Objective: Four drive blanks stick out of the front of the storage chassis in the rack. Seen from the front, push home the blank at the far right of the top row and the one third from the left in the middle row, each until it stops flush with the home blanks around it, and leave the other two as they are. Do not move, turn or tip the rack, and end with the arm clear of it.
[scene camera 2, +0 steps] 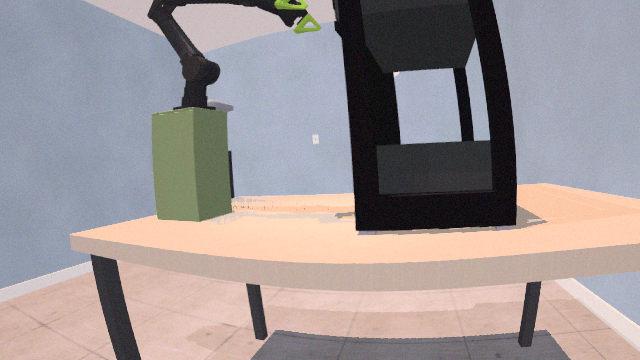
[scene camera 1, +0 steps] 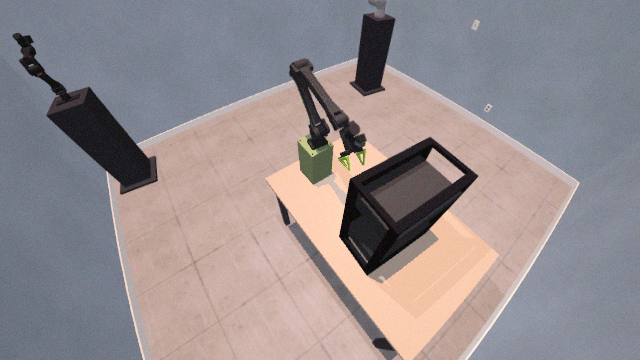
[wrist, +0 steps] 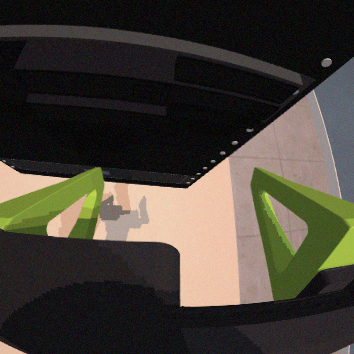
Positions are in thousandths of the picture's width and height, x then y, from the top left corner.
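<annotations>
There is a black rack here. I find the rack in the wrist view (453,284), and it appears in scene camera 1 (609,574) as well as in scene camera 2 (695,515).
</annotations>
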